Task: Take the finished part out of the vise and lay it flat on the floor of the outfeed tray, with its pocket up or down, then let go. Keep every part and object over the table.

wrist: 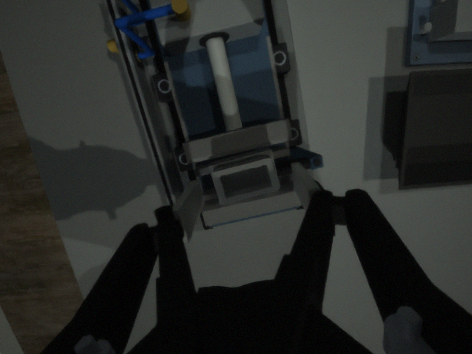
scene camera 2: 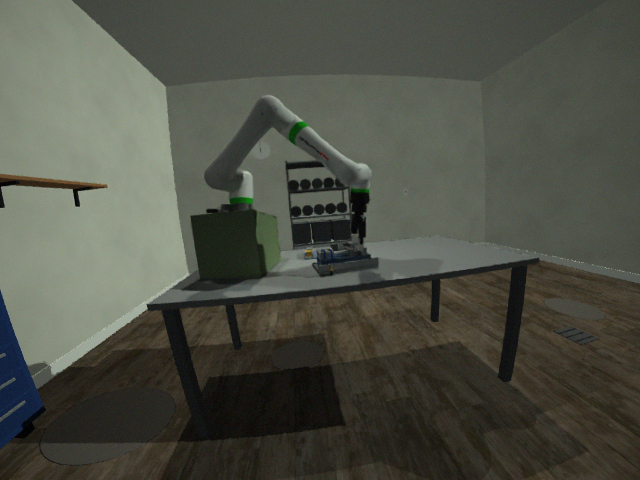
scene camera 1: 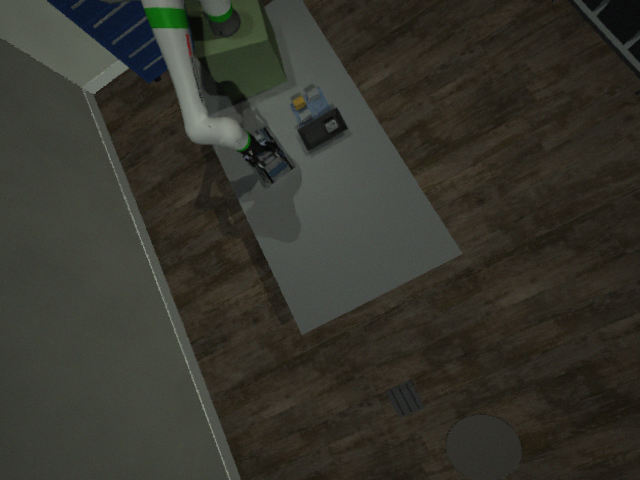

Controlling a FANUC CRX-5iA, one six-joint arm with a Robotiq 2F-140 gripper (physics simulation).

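Seen in the pictures: gripper, fingertip midpoint: (wrist: 245, 184) (scene camera 2: 357, 247) (scene camera 1: 270, 160); arm's base at its link origin: (scene camera 2: 241, 215) (scene camera 1: 225, 23).
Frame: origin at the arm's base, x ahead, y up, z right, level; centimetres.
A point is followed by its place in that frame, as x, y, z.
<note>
The finished part (wrist: 250, 193) @(56.5, -19.0, 25.1), a grey block with a rectangular pocket facing up, sits at the near end of the vise (wrist: 237, 141) @(51.9, -20.8, 24.8) (scene camera 1: 278, 169) @(61.5, -25.1, 25.1) (scene camera 2: 338, 255) @(46.5, -24.5, 23.2), against the grey jaw in the wrist view. My gripper (wrist: 245, 184) @(56.3, -21.4, 25.3) (scene camera 2: 358, 251) @(56.3, -21.4, 25.3) (scene camera 1: 268, 159) @(56.3, -21.4, 25.3) is open, with one grey pad left and one right of the part and nothing held between them. The fingertips are low at the vise. How close each pad is to the part's sides is hard to tell. The dark outfeed tray (scene camera 1: 316, 135) @(58.8, -29.3, -2.5) (wrist: 440, 135) @(59.9, -29.2, -1.8) stands right of the vise in the wrist view, with a small light grey part (scene camera 1: 331, 125) @(61.3, -27.3, -11.6) inside.
A blue fixture plate (scene camera 1: 320, 104) @(46.0, -29.7, -15.3) (wrist: 414, 50) @(48.3, -29.7, 0.2) carries a yellow block (scene camera 1: 298, 101) @(38.1, -26.1, -6.7) (scene camera 2: 308, 253) @(36.8, -27.1, -4.1) beside the tray. A blue handle with yellow knobs (wrist: 180, 9) @(41.0, -19.5, 26.1) rises by the vise. The green robot pedestal (scene camera 1: 245, 72) @(12.9, -14.3, 6.1) (scene camera 2: 227, 248) @(-8.3, -15.1, 14.8) stands on the table (scene camera 1: 356, 217) @(108.0, -30.5, 9.4) (scene camera 2: 439, 255) @(103.0, -30.5, 34.8).
</note>
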